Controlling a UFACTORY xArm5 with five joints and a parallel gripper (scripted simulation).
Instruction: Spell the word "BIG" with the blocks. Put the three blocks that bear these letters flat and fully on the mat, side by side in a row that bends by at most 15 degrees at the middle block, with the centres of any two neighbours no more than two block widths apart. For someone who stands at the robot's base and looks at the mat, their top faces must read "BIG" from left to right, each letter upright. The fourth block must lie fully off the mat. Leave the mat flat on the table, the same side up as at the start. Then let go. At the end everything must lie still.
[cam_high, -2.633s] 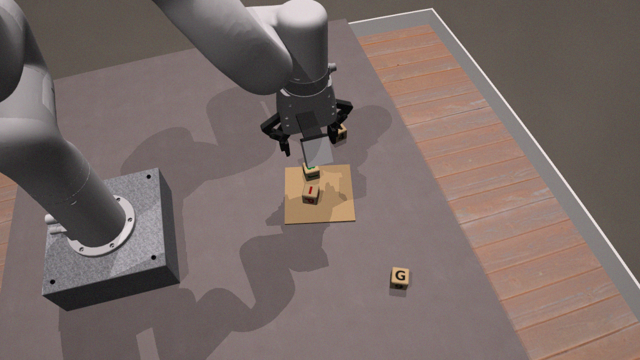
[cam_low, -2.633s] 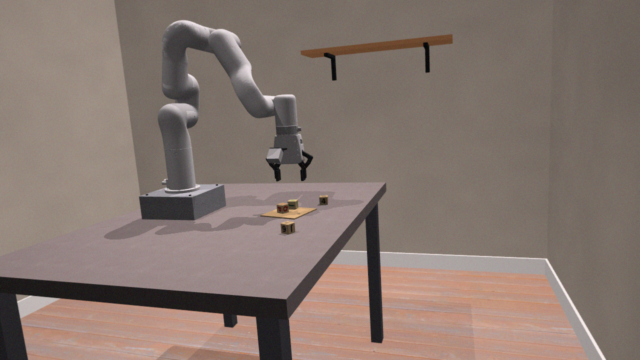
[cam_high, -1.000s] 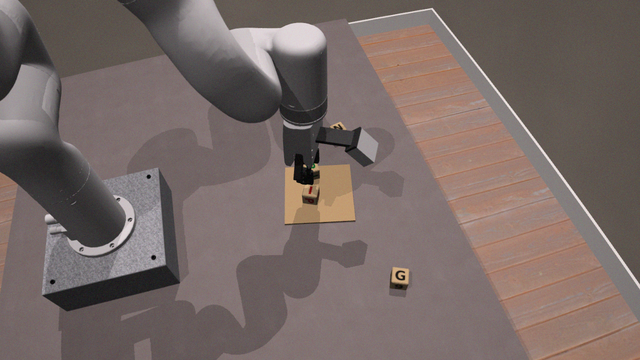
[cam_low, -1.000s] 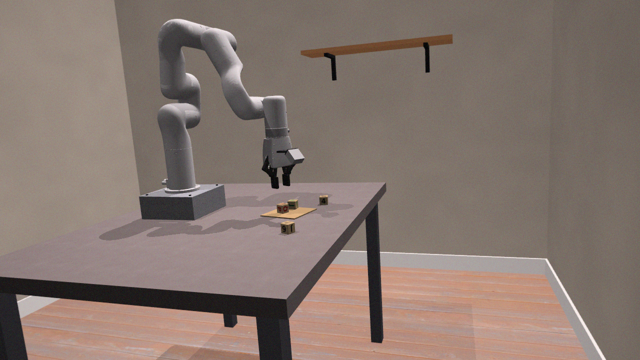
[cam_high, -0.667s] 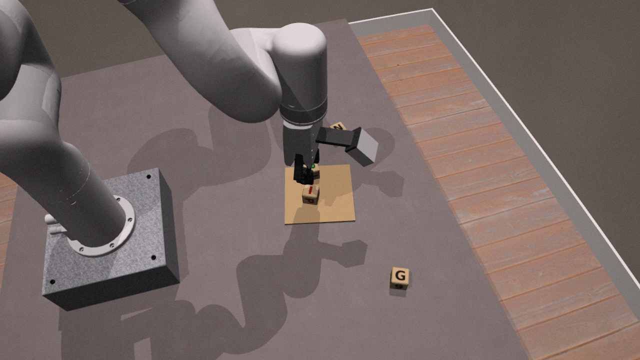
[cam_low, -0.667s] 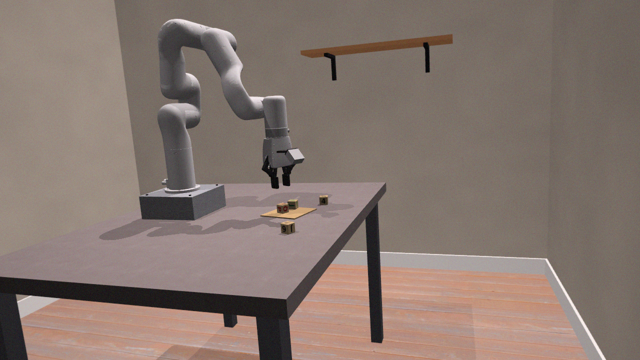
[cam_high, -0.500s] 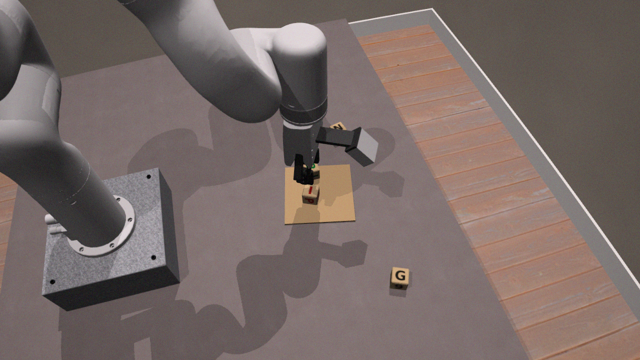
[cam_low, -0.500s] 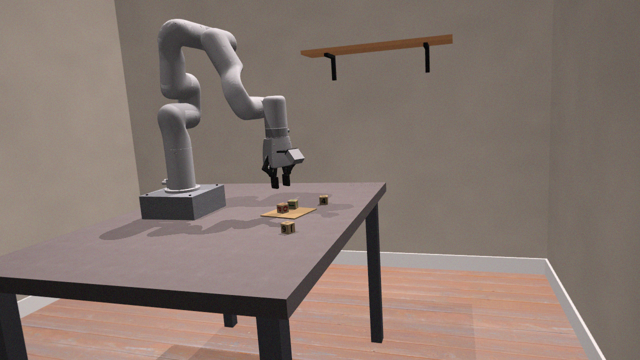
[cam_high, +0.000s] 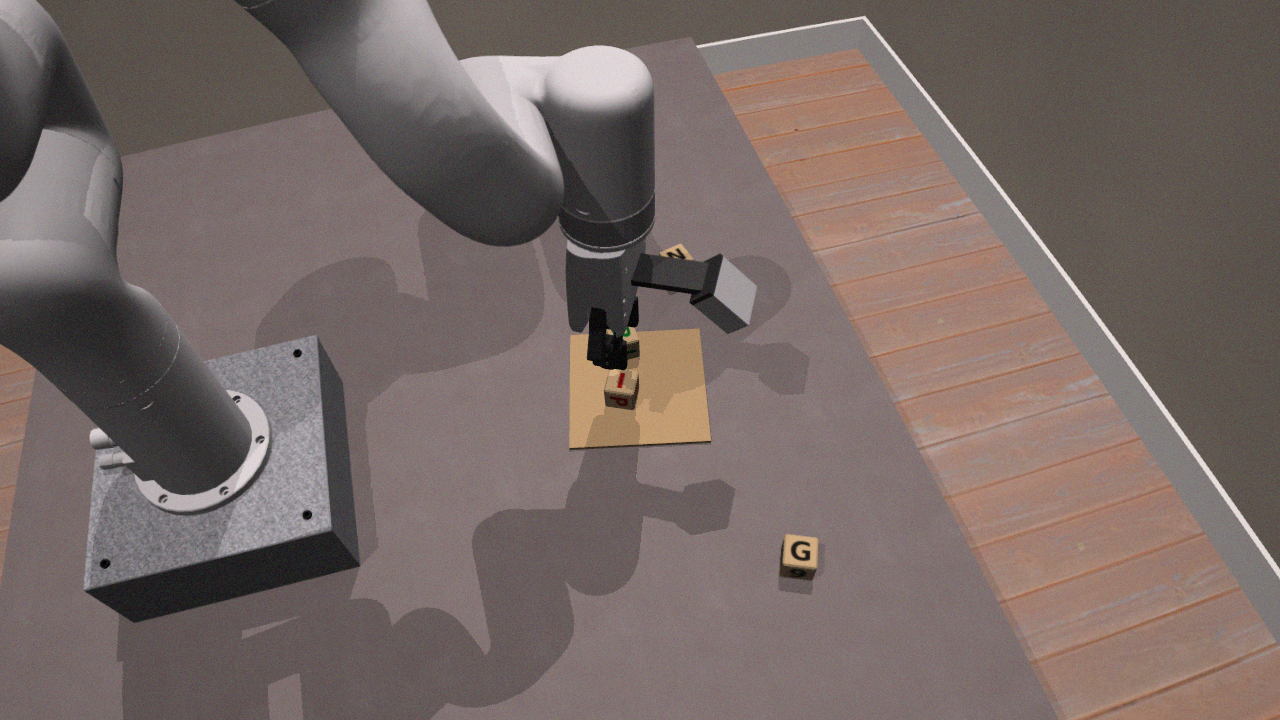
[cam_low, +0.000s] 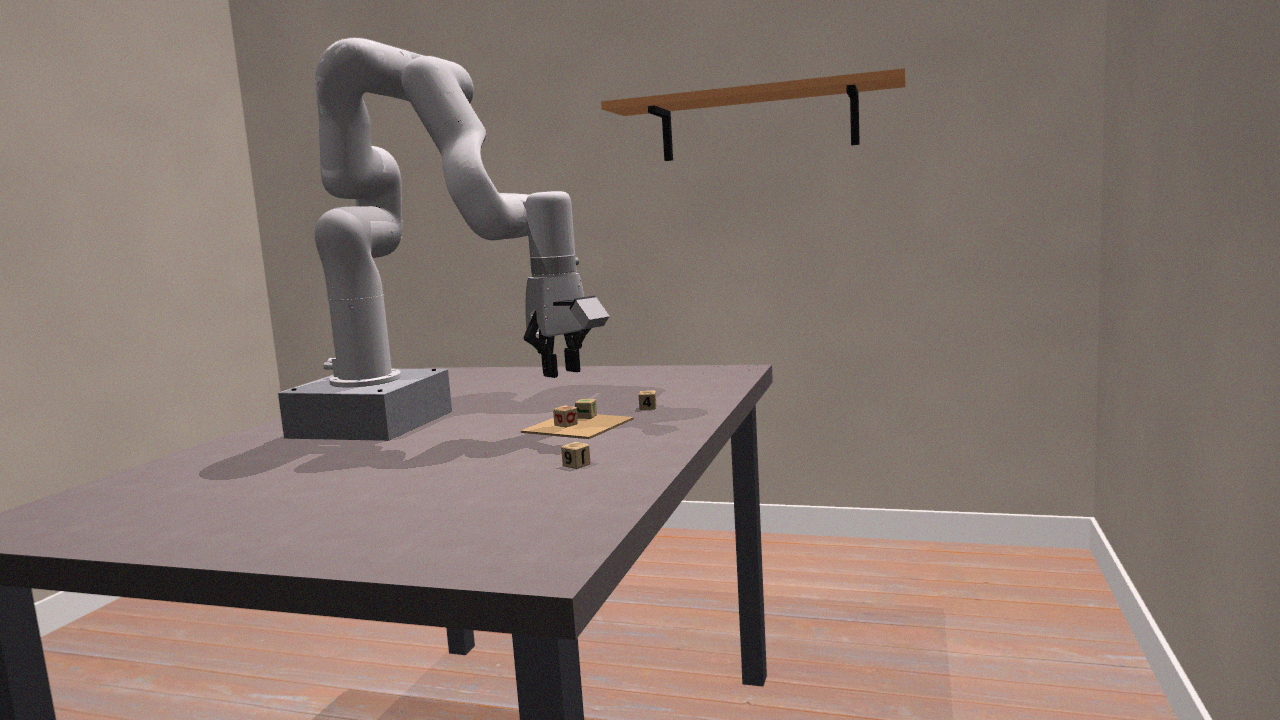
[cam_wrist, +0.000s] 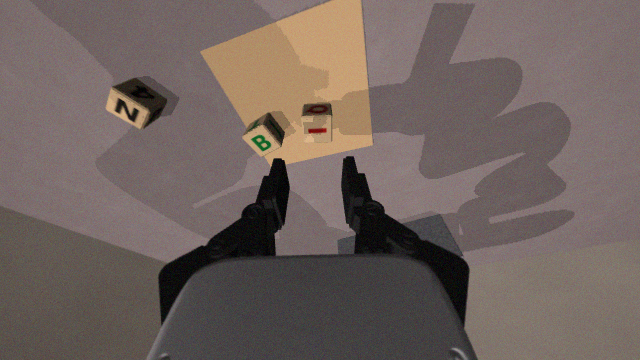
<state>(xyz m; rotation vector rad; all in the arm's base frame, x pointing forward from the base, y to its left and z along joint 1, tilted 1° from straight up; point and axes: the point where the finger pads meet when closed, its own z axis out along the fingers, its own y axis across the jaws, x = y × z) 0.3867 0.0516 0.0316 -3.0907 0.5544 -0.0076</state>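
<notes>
Now: hand 11 cm above the tan mat, 2 cm short of it and 1 cm to the right of it. Round my hand: B block: 9 cm below, 6 cm to the left, 1 cm ahead; G block: 21 cm to the right, 13 cm ahead, 10 cm below.
</notes>
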